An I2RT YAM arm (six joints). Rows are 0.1 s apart.
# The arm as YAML. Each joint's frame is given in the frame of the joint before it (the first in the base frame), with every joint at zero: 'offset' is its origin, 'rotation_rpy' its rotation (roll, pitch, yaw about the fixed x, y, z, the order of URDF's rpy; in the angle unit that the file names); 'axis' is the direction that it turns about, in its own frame. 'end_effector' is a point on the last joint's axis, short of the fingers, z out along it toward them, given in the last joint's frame.
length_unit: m
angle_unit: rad
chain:
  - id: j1
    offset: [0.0, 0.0, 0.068]
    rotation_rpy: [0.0, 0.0, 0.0]
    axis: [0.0, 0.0, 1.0]
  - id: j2
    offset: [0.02, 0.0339, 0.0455]
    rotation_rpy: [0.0, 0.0, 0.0]
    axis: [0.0, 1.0, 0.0]
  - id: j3
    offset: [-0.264, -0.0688, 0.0]
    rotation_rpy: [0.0, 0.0, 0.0]
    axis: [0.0, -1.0, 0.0]
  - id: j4
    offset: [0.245, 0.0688, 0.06]
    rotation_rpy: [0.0, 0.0, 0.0]
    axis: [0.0, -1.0, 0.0]
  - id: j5
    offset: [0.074, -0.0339, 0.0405]
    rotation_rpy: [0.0, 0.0, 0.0]
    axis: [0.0, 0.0, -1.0]
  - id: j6
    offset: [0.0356, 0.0, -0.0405]
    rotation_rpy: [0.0, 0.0, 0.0]
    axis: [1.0, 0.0, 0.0]
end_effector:
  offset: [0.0, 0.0, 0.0]
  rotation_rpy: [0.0, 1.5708, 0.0]
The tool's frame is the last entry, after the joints.
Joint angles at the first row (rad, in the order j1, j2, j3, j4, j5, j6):
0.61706 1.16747 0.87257 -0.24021 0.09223 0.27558
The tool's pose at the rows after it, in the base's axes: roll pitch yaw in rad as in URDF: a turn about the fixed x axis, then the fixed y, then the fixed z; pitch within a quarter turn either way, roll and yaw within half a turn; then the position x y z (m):
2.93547 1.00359 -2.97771 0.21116 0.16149 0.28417
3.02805 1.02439 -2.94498 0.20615 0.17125 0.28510
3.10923 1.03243 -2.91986 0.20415 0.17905 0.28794
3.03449 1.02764 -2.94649 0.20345 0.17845 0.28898
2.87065 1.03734 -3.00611 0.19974 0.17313 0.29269
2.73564 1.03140 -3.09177 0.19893 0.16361 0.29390
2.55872 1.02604 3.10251 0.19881 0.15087 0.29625
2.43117 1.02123 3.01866 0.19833 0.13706 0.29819
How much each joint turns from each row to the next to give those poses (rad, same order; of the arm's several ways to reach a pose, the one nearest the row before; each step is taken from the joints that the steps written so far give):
0.06700 0.02546 0.01684 -0.02760 0.14266 0.00258
0.05440 0.01458 0.01384 -0.00925 0.11280 0.01088
0.03712 0.02217 0.02979 -0.02768 0.08996 0.01328
-0.00655 -0.00972 -0.00549 0.01036 -0.05609 0.00484
-0.02001 -0.04296 -0.02888 0.04073 -0.11972 0.00080
-0.03676 -0.03752 -0.02778 0.02257 -0.08750 0.01857
-0.05846 -0.04657 -0.03496 0.04038 -0.14174 0.01103
-0.05883 -0.04440 -0.03018 0.02541 -0.09860 0.01397

